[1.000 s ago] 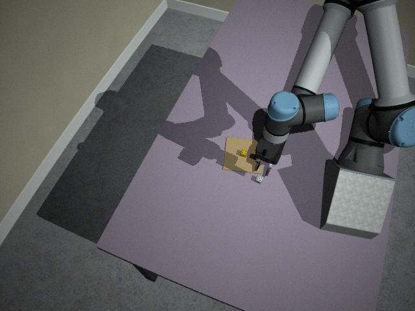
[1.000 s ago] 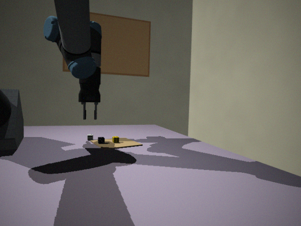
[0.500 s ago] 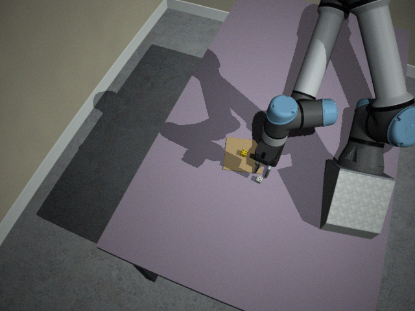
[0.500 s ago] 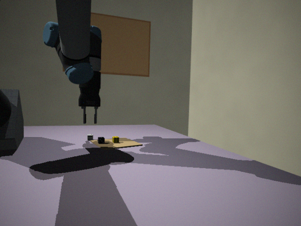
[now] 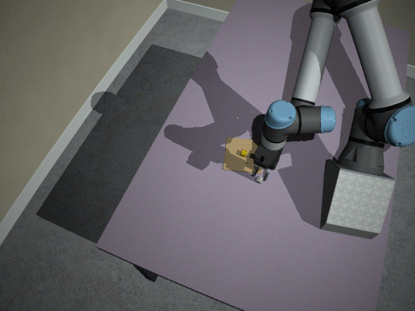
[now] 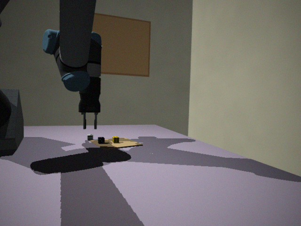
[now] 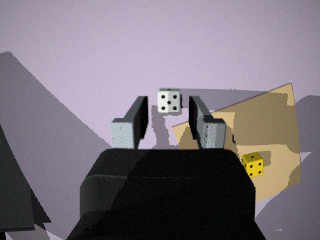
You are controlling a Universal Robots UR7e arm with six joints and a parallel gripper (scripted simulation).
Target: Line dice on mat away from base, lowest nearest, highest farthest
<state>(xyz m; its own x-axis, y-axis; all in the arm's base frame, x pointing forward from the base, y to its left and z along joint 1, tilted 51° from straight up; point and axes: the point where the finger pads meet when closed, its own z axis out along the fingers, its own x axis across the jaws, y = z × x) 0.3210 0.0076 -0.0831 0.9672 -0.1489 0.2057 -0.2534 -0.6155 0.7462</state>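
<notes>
Right now the white die is 50 mm below my hand. From my hand the other things lie so: tan mat (90 mm to the right, 70 mm ahead, 60 mm below); then yellow die (90 mm to the right, 70 mm ahead, 50 mm below); then black die (90 mm to the right, 50 mm below, 20 mm ahead).
</notes>
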